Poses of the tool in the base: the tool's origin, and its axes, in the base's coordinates. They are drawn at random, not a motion.
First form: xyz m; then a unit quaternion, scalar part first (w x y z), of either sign.
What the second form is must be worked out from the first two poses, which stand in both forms.
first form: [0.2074 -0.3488 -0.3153 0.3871 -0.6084 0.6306 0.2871]
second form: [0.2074 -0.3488 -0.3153 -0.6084 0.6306 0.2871 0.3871]
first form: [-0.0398 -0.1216 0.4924 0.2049 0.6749 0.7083 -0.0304]
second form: [-0.0398 -0.1216 0.4924 0.6749 0.7083 -0.0304 0.2049]
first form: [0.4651 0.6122 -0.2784 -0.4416 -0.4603 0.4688 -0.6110]
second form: [0.4651 0.6122 -0.2784 0.4603 -0.4688 0.6110 0.4416]
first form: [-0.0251 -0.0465 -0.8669 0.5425 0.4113 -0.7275 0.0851]
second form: [-0.0251 -0.0465 -0.8669 0.4113 -0.7275 0.0851 0.5425]
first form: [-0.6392 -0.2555 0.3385 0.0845 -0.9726 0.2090 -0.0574]
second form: [-0.6392 -0.2555 0.3385 -0.9726 0.2090 -0.0574 0.0845]
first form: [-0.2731 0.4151 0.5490 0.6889 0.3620 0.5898 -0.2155]
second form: [-0.2731 0.4151 0.5490 0.3620 0.5898 -0.2155 0.6889]
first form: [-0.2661 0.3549 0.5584 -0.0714 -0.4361 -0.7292 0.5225]
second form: [-0.2661 0.3549 0.5584 0.4361 0.7292 -0.5225 0.0714]
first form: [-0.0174 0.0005 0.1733 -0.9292 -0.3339 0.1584 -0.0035]
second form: [-0.0174 0.0005 0.1733 0.3339 -0.1584 0.0035 0.9292]
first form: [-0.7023 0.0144 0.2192 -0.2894 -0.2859 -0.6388 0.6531]
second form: [-0.7023 0.0144 0.2192 0.2859 0.6388 -0.6531 0.2894]
